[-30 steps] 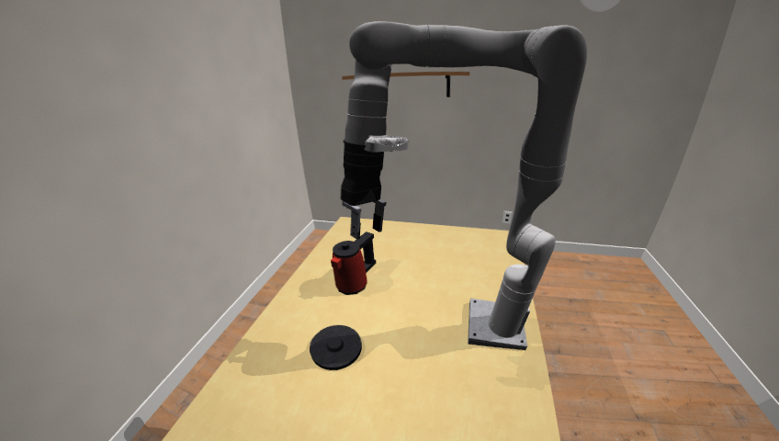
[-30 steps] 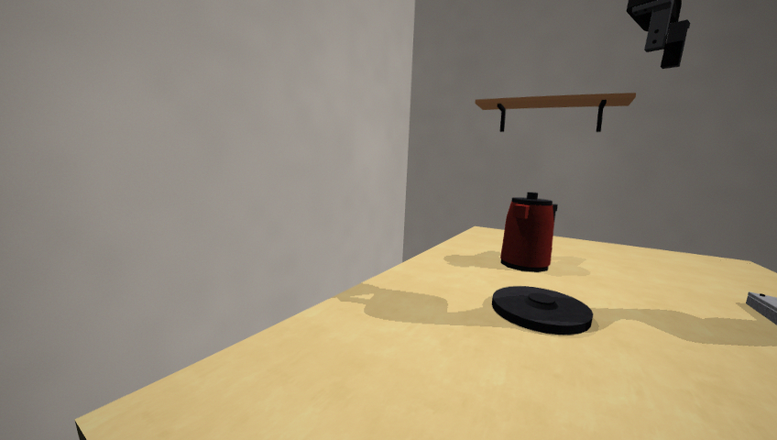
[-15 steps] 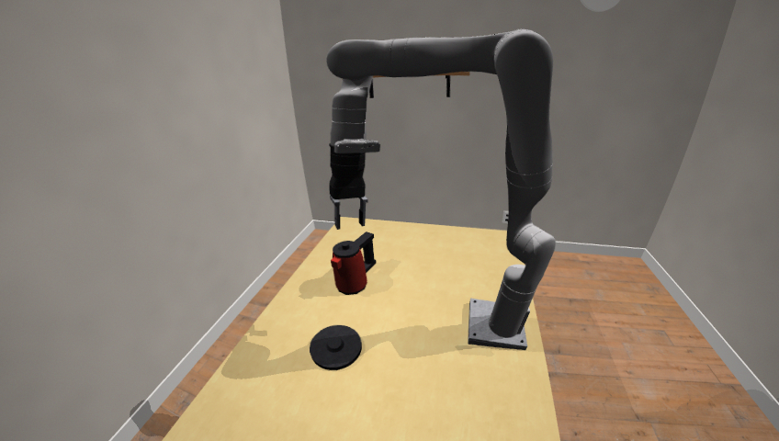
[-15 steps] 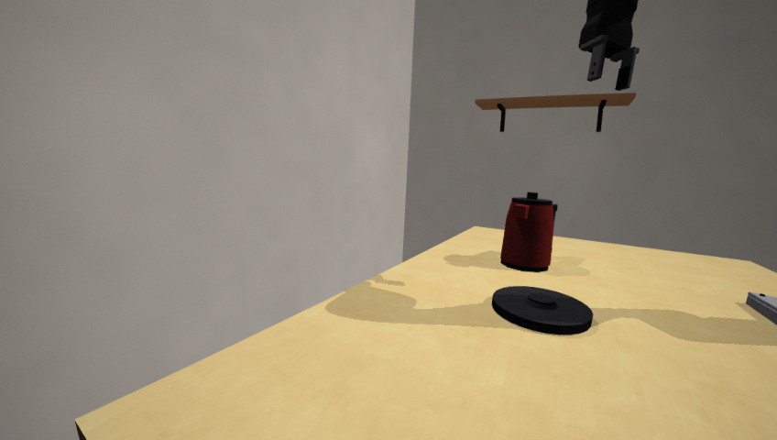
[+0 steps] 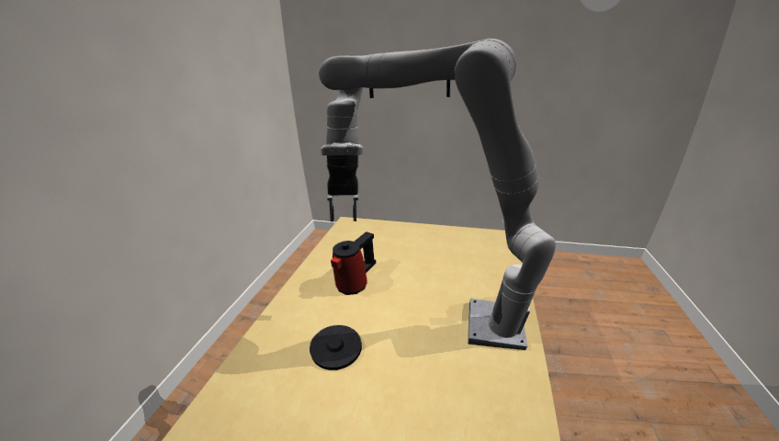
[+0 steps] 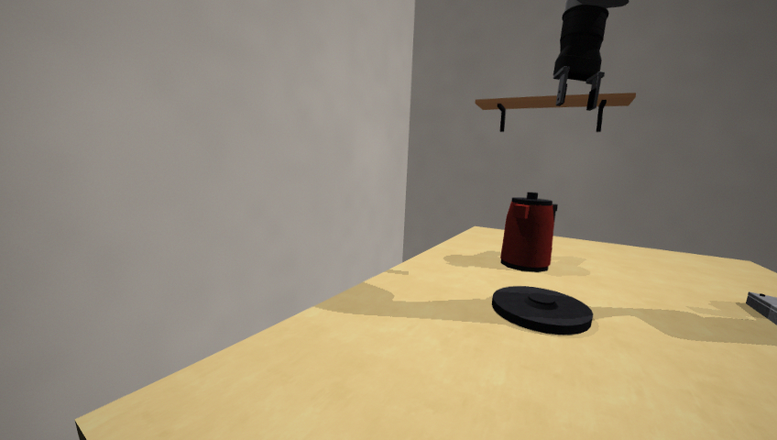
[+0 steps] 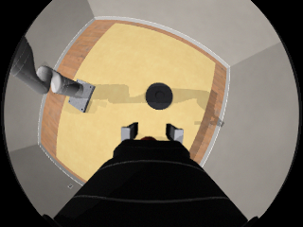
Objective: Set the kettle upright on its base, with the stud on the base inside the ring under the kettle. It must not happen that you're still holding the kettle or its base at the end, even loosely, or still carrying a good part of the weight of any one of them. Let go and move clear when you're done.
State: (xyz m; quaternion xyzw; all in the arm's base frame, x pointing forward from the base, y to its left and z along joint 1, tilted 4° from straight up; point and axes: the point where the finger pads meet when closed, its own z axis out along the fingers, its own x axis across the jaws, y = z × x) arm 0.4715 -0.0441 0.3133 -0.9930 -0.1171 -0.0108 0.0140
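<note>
The red kettle is 28 cm below my hand, 17 cm to the right of it and 4 cm ahead of it. Round my hand: round black base 35 cm below, 14 cm to the left, 4 cm ahead.
</note>
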